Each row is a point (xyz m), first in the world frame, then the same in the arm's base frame.
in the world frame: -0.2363 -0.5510 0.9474
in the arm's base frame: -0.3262 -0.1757 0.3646
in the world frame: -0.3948 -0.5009 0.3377
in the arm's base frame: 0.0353 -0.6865 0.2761
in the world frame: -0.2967 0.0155 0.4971
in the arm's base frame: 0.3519 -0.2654 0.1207
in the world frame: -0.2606 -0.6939 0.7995
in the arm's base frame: -0.3504 -0.3730 0.4228
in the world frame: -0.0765 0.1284 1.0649
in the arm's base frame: 0.1546 0.3165 0.1989
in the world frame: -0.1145 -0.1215 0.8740
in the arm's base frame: 0.0727 0.0265 0.2965
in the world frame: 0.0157 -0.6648 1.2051
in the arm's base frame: -0.4966 0.0586 0.6073
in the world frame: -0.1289 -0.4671 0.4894
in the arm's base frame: 0.0430 -0.4561 0.4804
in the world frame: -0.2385 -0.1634 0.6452
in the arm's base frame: 0.1451 -0.2186 0.2320
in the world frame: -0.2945 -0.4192 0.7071
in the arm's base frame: -0.0989 -0.3189 0.2850
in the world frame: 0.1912 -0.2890 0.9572
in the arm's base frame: -0.0174 0.1153 0.6318
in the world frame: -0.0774 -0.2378 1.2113
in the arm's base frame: -0.2075 0.2464 0.3386
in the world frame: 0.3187 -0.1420 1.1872
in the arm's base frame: -0.0110 0.4157 0.6539
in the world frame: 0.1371 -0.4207 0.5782
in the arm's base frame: 0.0981 -0.2688 0.6870
